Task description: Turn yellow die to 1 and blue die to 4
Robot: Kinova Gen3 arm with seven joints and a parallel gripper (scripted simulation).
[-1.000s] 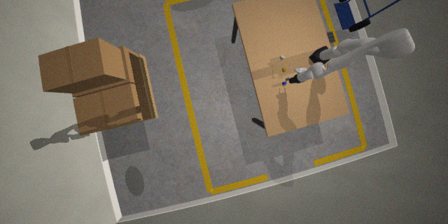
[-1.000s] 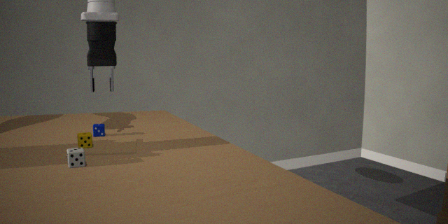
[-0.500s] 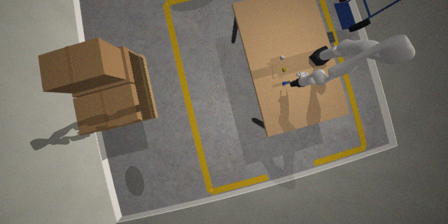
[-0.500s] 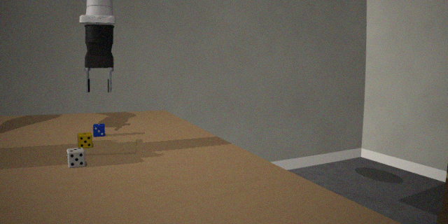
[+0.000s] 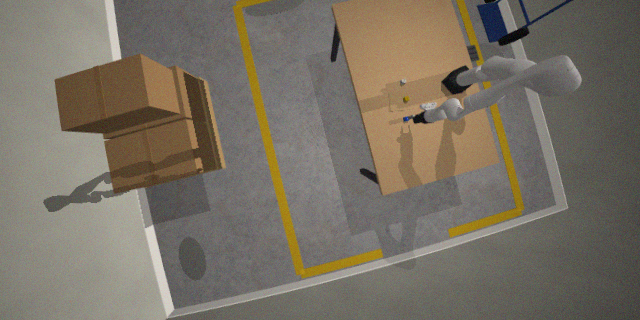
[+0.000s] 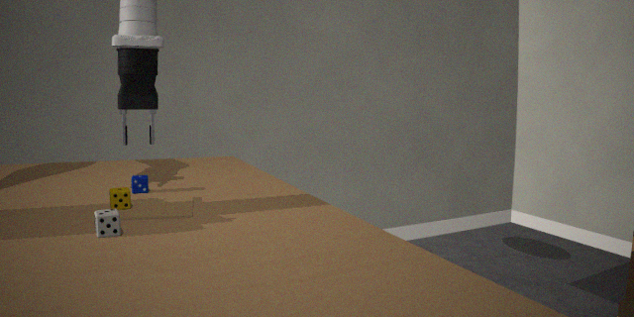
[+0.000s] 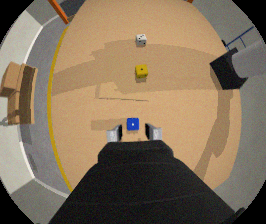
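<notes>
Right now the blue die is 9 cm below my hand. Round my hand: white die (3 cm behind, 27 cm to the right, 9 cm below); then tan mat (2 cm ahead, 14 cm to the right, 11 cm below); then yellow die (2 cm behind, 14 cm to the right, 9 cm below).
</notes>
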